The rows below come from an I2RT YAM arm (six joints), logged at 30 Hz.
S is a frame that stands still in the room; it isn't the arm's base.
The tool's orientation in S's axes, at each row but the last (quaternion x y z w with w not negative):
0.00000 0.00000 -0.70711 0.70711
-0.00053 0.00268 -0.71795 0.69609
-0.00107 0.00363 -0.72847 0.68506
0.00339 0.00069 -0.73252 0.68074
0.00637 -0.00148 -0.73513 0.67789
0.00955 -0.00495 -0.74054 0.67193
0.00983 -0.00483 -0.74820 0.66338
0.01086 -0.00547 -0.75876 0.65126
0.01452 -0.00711 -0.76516 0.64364
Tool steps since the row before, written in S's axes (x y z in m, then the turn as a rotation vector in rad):
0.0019 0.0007 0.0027 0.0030 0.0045 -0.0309
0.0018 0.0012 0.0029 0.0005 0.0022 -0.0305
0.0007 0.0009 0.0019 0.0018 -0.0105 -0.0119
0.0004 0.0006 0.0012 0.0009 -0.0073 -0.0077
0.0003 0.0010 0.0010 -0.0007 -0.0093 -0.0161
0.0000 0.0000 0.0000 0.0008 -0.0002 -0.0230
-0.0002 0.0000 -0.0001 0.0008 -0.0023 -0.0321
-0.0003 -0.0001 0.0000 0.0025 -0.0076 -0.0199
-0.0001 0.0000 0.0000 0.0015 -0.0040 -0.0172
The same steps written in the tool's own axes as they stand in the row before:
-0.0007 0.0019 0.0027 -0.0045 0.0030 -0.0309
-0.0013 0.0017 0.0029 -0.0021 0.0006 -0.0305
-0.0009 0.0006 0.0019 0.0104 0.0025 -0.0118
-0.0006 0.0004 0.0012 0.0073 0.0014 -0.0077
-0.0010 0.0002 0.0010 0.0094 -0.0001 -0.0160
0.0000 0.0000 0.0000 0.0003 0.0004 -0.0230
0.0000 -0.0002 -0.0001 0.0025 0.0004 -0.0321
0.0001 -0.0003 0.0000 0.0073 0.0032 -0.0199
0.0000 -0.0001 0.0000 0.0039 0.0017 -0.0172

